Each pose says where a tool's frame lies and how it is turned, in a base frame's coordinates. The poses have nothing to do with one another.
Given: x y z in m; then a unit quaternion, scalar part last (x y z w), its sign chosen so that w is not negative.
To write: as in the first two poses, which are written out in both.
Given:
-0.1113 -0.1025 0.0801 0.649 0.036 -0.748 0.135
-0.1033 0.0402 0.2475 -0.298 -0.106 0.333 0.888
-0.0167 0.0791 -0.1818 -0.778 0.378 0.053 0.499
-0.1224 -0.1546 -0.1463 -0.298 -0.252 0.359 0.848
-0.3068 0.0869 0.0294 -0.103 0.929 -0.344 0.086
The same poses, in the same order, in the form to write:
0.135 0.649 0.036 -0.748 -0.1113 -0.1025 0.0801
0.888 -0.298 -0.106 0.333 -0.1033 0.0402 0.2475
0.499 -0.778 0.378 0.053 -0.0167 0.0791 -0.1818
0.848 -0.298 -0.252 0.359 -0.1224 -0.1546 -0.1463
0.086 -0.103 0.929 -0.344 -0.3068 0.0869 0.0294

